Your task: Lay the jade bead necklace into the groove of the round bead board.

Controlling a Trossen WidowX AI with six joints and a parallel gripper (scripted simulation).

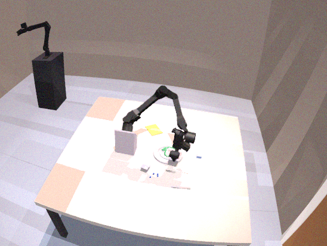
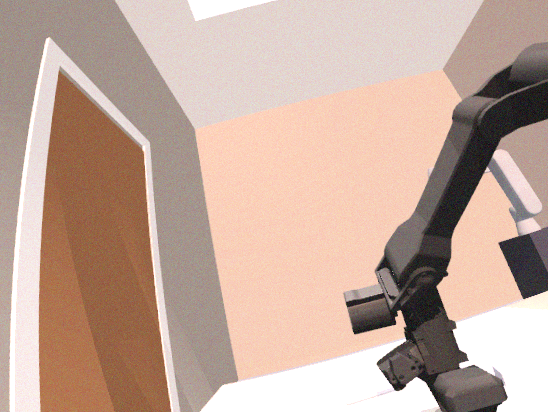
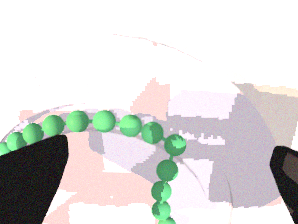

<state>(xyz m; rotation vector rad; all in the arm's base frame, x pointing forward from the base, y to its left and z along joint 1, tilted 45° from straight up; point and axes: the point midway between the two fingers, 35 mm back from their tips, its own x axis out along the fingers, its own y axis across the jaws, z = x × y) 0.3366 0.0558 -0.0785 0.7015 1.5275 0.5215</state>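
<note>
Right now my gripper tip is 50 mm past the round white bead board, 40 mm to the right of it and 10 mm above it. From my gripper tip the other things lie so: thin rod 60 mm ahead, 250 mm to the right, 20 mm below; blue block 160 mm ahead, 60 mm to the left, 10 mm below; cream block 70 mm ahead, 280 mm to the left.
</note>
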